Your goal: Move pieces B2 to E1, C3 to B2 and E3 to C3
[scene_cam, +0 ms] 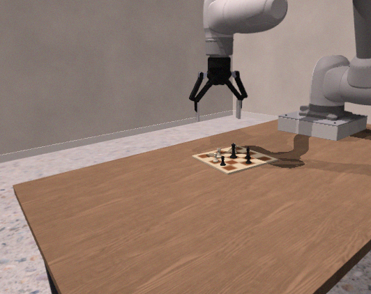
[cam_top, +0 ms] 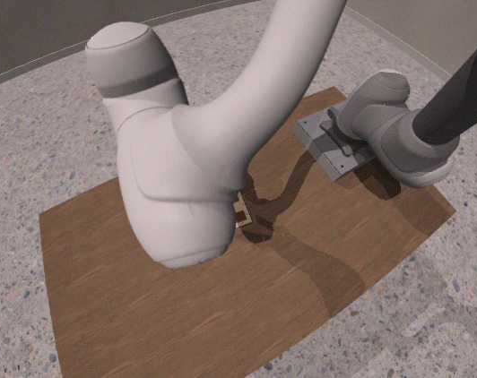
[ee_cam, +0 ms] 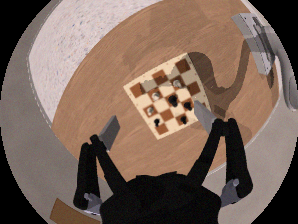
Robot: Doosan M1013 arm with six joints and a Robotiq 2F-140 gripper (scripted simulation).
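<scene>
My gripper is now 3 cm past the tall black piece, 4 cm to the right of it and 12 cm above it. Also, from my hand: chessboard 3 cm behind, 4 cm to the left, 15 cm below.
</scene>
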